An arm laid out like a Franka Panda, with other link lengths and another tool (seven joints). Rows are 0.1 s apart.
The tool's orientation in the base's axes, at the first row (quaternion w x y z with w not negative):
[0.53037, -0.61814, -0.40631, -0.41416]
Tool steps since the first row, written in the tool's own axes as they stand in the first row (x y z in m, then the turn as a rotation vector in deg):
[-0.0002, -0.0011, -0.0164, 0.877, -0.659, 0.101]
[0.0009, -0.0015, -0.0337, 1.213, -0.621, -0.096]
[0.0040, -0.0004, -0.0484, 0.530, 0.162, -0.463]
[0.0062, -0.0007, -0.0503, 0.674, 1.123, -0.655]
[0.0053, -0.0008, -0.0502, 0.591, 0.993, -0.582]
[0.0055, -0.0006, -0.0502, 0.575, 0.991, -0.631]
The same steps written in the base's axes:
[-0.0024, -0.0162, 0.0017, -0.326, 0.226, 1.028]
[-0.0038, -0.0332, 0.0045, -0.196, 0.048, 1.351]
[-0.0030, -0.0477, 0.0085, 0.288, -0.443, 0.492]
[-0.0027, -0.0494, 0.0108, 1.225, -0.728, 0.339]
[-0.0031, -0.0494, 0.0100, 1.081, -0.647, 0.295]
[-0.0028, -0.0494, 0.0101, 1.070, -0.696, 0.286]

